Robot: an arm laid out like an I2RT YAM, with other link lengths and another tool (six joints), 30 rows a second.
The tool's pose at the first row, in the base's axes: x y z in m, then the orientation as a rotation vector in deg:
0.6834, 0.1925, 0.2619, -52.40, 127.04, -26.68
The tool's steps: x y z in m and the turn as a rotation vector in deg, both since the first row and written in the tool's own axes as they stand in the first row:
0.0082, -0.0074, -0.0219, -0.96, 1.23, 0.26
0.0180, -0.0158, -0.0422, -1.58, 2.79, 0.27
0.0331, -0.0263, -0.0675, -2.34, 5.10, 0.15
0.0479, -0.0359, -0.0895, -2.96, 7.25, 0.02
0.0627, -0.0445, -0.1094, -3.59, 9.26, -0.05
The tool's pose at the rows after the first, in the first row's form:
0.6671, 0.1829, 0.2776, -52.55, 128.65, -26.21
0.6517, 0.1714, 0.2919, -52.78, 130.32, -26.40
0.6309, 0.1549, 0.3085, -53.20, 132.69, -26.91
0.6122, 0.1390, 0.3224, -53.55, 134.85, -27.50
0.5945, 0.1237, 0.3343, -53.83, 136.91, -27.96

